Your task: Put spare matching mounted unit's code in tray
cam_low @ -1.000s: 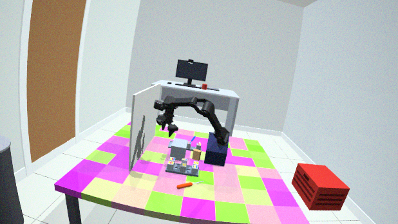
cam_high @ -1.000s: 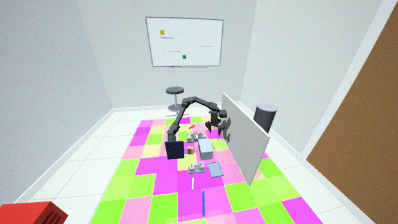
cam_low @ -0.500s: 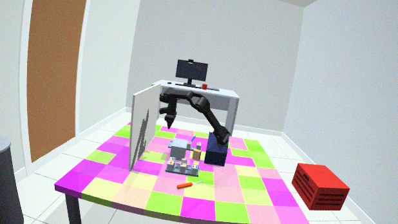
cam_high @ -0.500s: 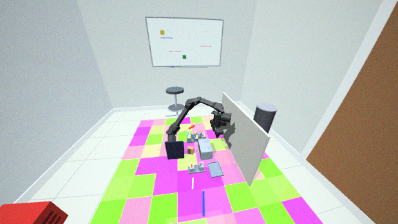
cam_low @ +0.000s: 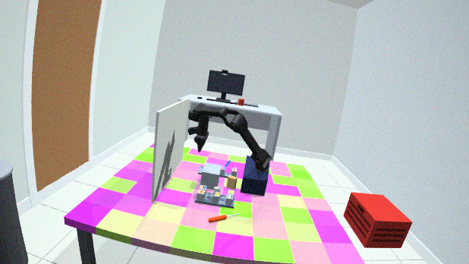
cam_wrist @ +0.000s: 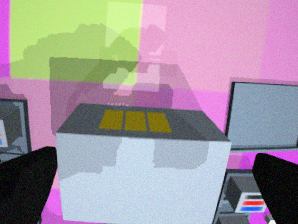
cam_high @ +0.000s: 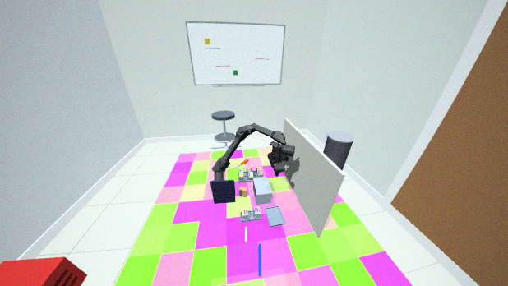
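My gripper tip is now 19 cm past the spare, 20 cm to the right of it and 16 cm above it. The rest, counted from my gripper tip: mounted unit (8 cm behind, 2 cm to the left, 15 cm below); small brown block (21 cm behind, 4 cm to the left, 16 cm below); tall white panel (17 cm ahead, 2 cm to the right, 3 cm above).
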